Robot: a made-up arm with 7 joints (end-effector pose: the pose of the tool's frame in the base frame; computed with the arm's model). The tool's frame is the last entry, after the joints.
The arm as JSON. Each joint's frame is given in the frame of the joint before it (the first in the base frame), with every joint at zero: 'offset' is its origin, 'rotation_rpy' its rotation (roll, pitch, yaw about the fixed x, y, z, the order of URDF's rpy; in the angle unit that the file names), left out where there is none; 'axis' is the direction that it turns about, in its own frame. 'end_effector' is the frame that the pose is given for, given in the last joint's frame.
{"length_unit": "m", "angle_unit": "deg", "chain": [
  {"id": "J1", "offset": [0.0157, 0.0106, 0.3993], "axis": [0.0, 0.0, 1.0]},
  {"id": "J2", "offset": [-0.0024, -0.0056, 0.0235], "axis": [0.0, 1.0, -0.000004]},
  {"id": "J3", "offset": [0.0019, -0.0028, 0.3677], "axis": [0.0, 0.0, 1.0]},
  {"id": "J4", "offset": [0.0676, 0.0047, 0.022], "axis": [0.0, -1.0, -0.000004]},
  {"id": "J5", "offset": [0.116, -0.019, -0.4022], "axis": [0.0, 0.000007, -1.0]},
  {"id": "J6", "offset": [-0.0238, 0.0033, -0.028], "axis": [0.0, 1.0, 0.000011]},
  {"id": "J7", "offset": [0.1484, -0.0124, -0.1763], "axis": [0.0, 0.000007, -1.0]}
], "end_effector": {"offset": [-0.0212, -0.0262, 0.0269], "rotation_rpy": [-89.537, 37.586, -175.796]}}
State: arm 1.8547 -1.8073 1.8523 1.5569 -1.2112 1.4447 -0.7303
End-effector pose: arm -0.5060 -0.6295 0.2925 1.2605 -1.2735 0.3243
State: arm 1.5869 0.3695 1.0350 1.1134 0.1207 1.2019 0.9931
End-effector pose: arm -0.4906 0.3343 0.4260 -1.1494 1.2277 -1.0372
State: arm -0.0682 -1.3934 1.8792 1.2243 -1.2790 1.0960 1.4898
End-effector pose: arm -0.2109 0.6845 0.3737 0.6934 -0.2393 -0.0299
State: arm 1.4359 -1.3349 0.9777 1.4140 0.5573 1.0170 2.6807
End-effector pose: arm -0.6202 -0.1715 0.8612 -0.2786 -2.8340 0.7807
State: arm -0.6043 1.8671 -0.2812 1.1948 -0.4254 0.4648 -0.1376
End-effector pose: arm -0.0424 -0.2412 -0.3049 0.4458 -2.1180 1.6836
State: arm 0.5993 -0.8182 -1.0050 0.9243 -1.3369 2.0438 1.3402
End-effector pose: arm 0.2587 -0.4635 0.5846 -1.2194 -0.0601 2.4063
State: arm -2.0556 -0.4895 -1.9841 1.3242 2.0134 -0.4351 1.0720
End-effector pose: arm -0.1933 0.6517 0.5291 -0.7892 -1.4050 1.4261
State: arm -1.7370 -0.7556 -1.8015 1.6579 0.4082 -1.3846 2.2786
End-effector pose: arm -0.2349 0.6238 0.8272 -0.0985 -1.1542 0.2285
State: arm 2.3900 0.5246 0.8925 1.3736 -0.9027 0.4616 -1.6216
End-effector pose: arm -0.8182 0.0031 0.5808 -0.5838 -1.3153 2.2655
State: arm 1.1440 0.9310 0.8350 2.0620 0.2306 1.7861 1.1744
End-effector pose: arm -0.0949 0.7874 0.4796 -1.0541 1.7893 -1.9302
